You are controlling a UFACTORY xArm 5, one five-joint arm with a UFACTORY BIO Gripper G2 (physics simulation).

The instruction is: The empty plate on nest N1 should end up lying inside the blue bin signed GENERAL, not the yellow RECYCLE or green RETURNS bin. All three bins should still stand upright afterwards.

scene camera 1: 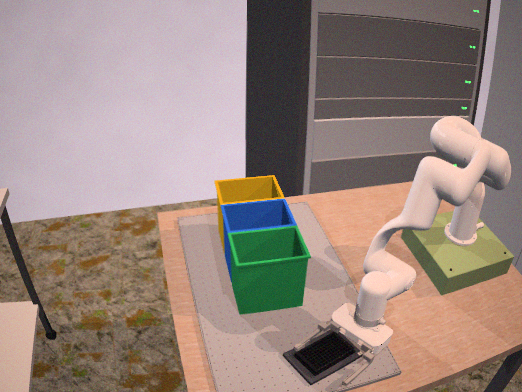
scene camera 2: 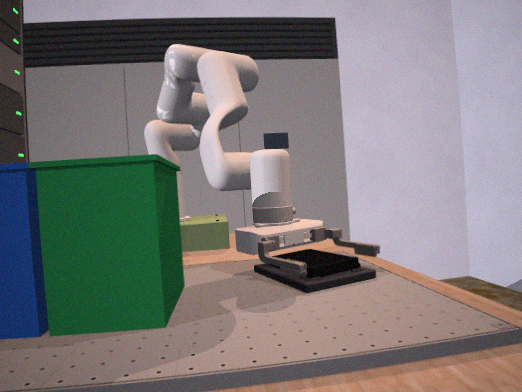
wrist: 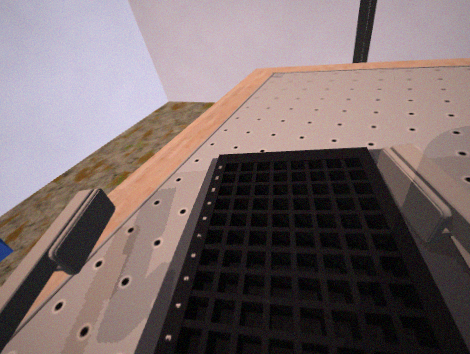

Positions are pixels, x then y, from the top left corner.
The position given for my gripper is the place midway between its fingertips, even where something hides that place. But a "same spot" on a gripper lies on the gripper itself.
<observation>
My gripper shows in scene camera 1, in scene camera 2 [344,260] and in the wrist view. A green bin shows in scene camera 1 and in scene camera 2; in the wrist view it is out of frame. A yellow bin shows in scene camera 1 [251,189]; in scene camera 2 it is out of frame, in the wrist view it is out of frame. The same spot on my gripper: [wrist: 66,245] is [scene camera 1: 353,373]. The same spot on the green bin: [scene camera 2: 110,233] is [scene camera 1: 235,275].
</observation>
